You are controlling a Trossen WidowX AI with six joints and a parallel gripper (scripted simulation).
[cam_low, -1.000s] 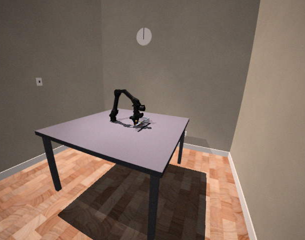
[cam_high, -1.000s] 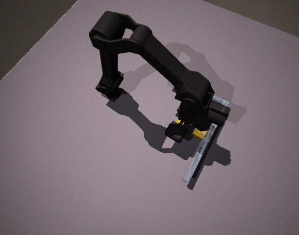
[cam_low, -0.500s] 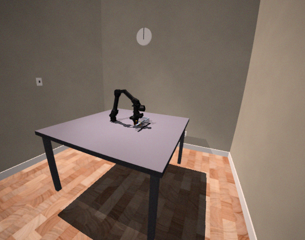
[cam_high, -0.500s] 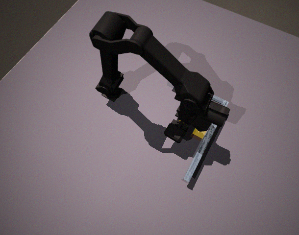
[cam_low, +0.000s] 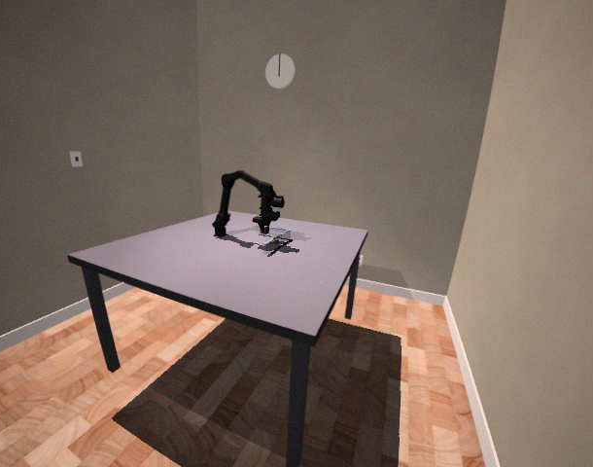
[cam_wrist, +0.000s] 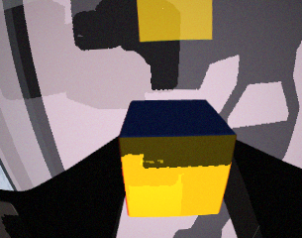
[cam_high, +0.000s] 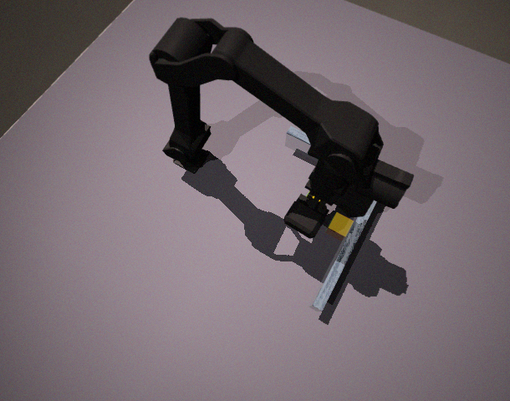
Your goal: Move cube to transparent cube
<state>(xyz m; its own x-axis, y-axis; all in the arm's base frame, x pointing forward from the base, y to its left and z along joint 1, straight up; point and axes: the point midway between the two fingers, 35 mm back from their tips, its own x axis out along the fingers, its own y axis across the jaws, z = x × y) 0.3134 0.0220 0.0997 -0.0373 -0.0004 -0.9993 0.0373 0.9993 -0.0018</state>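
My gripper is now 10 cm short of the grey bar, 6 cm above it and 2 cm to the left of it. Round my hand: transparent cube (8 cm below, 7 cm ahead, 1 cm to the right).
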